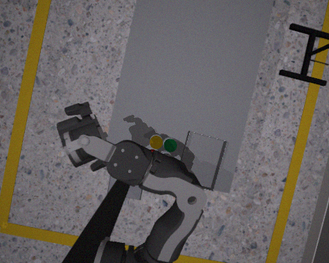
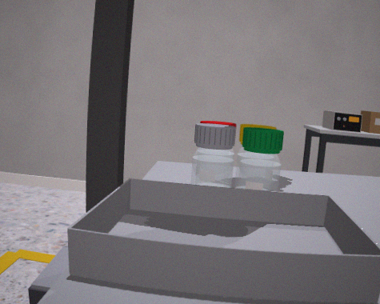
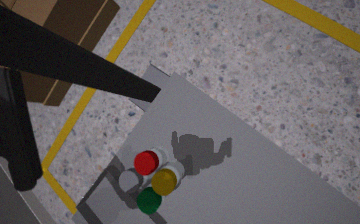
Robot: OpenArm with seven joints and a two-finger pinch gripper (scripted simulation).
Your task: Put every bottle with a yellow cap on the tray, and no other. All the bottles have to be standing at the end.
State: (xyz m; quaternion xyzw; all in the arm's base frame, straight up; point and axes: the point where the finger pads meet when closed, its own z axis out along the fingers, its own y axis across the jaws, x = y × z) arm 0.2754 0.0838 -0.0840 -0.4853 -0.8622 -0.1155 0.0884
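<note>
Now: hand 2 cm past the green-capped bottle, 24 cm to the left of it and 34 cm above it. From my hand the other things lie so: yellow-capped bottle: 2 cm behind, 18 cm to the right, 34 cm below; grey-capped bottle: 9 cm behind, 23 cm to the right, 34 cm below; red-capped bottle: 8 cm behind, 17 cm to the right, 34 cm below.
</note>
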